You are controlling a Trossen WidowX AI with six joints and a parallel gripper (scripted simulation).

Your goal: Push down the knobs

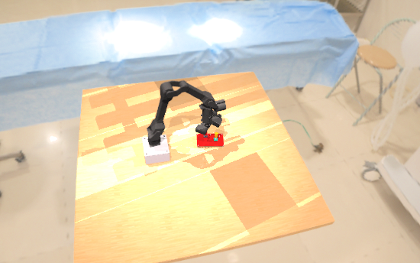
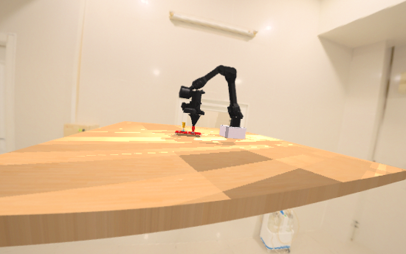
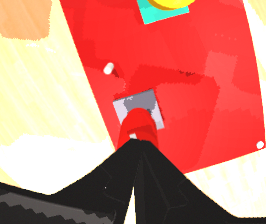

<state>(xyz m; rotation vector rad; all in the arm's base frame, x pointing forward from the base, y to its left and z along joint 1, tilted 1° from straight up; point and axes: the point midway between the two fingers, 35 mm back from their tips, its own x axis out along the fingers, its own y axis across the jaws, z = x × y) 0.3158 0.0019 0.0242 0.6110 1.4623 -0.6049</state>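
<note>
My gripper tip is now 10 mm above the red knob. From my gripper tip the other things lie so: yellow knob (50 mm ahead, 50 mm to the right).
</note>
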